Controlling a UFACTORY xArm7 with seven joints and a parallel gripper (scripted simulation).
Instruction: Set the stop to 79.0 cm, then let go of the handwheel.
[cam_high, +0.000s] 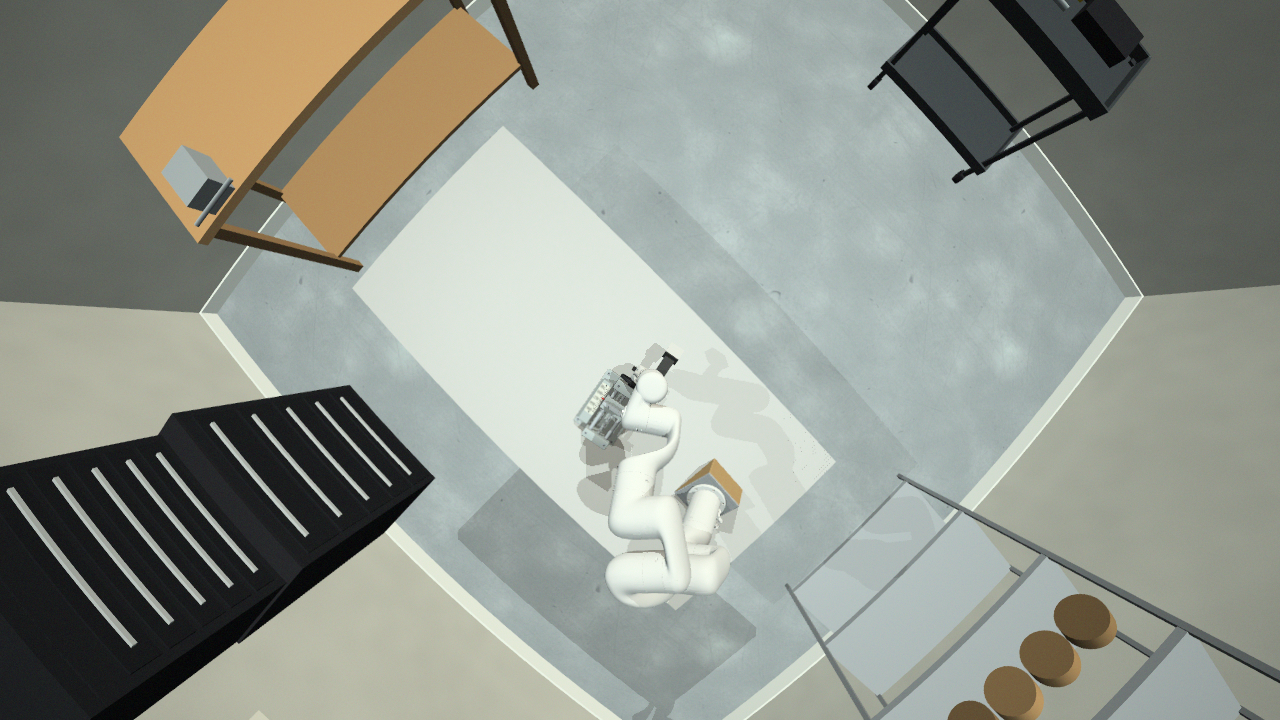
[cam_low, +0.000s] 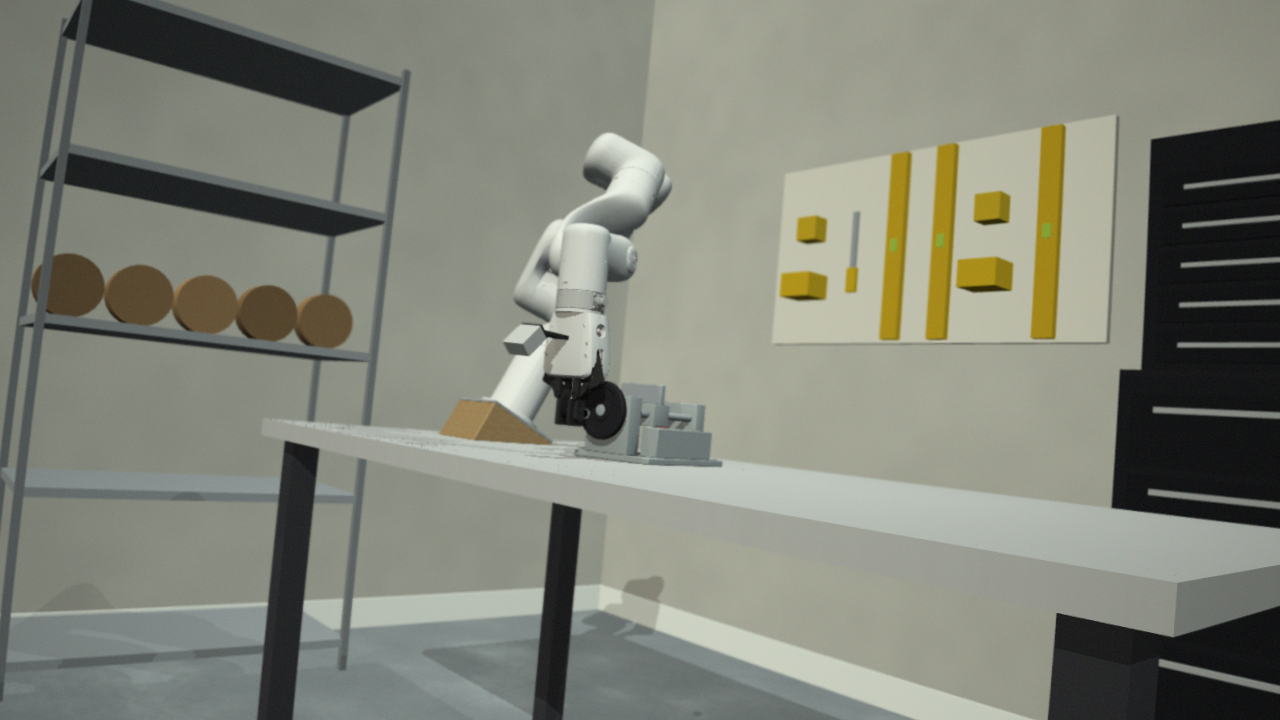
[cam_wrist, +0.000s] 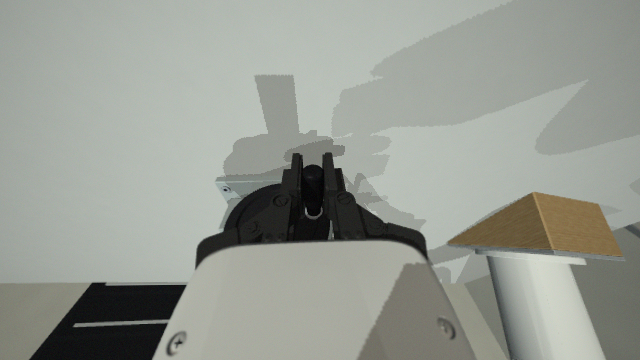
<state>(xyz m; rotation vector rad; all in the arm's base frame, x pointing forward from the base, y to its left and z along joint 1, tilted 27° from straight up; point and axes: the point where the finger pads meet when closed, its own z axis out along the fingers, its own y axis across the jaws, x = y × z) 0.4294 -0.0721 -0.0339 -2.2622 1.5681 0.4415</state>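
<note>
Now: the black handwheel 2 cm to the left of my hand.
</note>
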